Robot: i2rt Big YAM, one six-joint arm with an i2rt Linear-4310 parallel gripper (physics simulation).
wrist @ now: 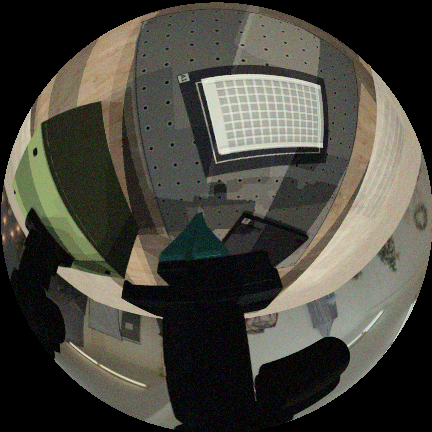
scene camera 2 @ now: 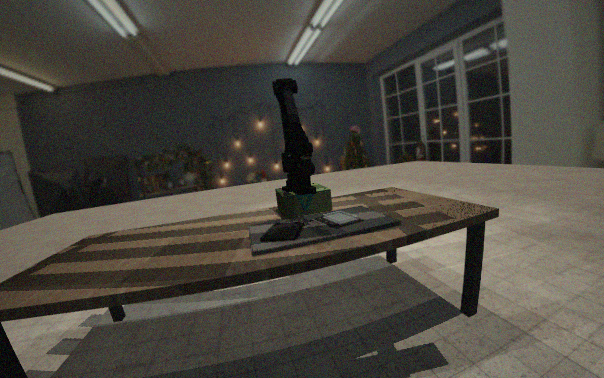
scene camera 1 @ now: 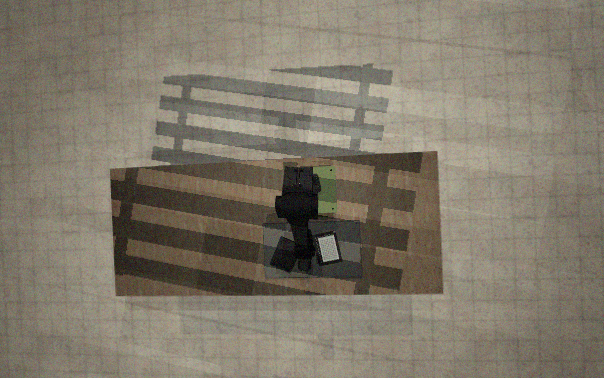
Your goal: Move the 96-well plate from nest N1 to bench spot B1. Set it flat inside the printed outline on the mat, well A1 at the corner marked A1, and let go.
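Places are measured from the arm's base along level axes (x ahead, y left, z up), in centimetres.
Pixels of known places: gripper, fingertip midpoint: (wrist: 199,216) (scene camera 2: 306,210); arm's base at its link origin: (wrist: 46,238).
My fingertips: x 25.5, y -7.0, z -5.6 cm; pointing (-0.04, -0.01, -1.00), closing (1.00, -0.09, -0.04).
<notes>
Ahead of a thing's pixels: the offset from my fingertips to its middle. "*": to the spot under its first point. Level surfaces: height alone.
The white 96-well plate @[dx +9.8, dy +9.7, dz -3.0 cm] (scene camera 1: 328,247) (scene camera 2: 339,217) (wrist: 264,114) lies flat on the dark bench spot B1 @[* dx +1.3, dy +8.3, dz -3.7 cm] (wrist: 192,132) of the grey perforated mat @[dz -3.9 cm] (scene camera 1: 350,232) (wrist: 169,60). It sits within the thin white printed outline, slightly turned against it. A small A1 label @[* dx +1.9, dy +14.8, dz -3.7 cm] (wrist: 183,77) marks the corner by the plate's upper left in the wrist view. The black nest N1 @[dx +8.3, dy -13.6, dz -3.0 cm] (scene camera 1: 283,254) (scene camera 2: 282,231) (wrist: 270,238) stands empty on the mat's other side. My gripper (wrist: 199,216), with teal fingertips, is shut on nothing and hangs high above the mat between nest and plate.
The arm stands folded upright on its green base (scene camera 1: 327,187) (scene camera 2: 320,201) (wrist: 31,189) behind the mat. The mat lies on a striped wooden table @[dz -5.2 cm] (scene camera 1: 192,187) (scene camera 2: 171,252) whose front edge is close to the mat.
</notes>
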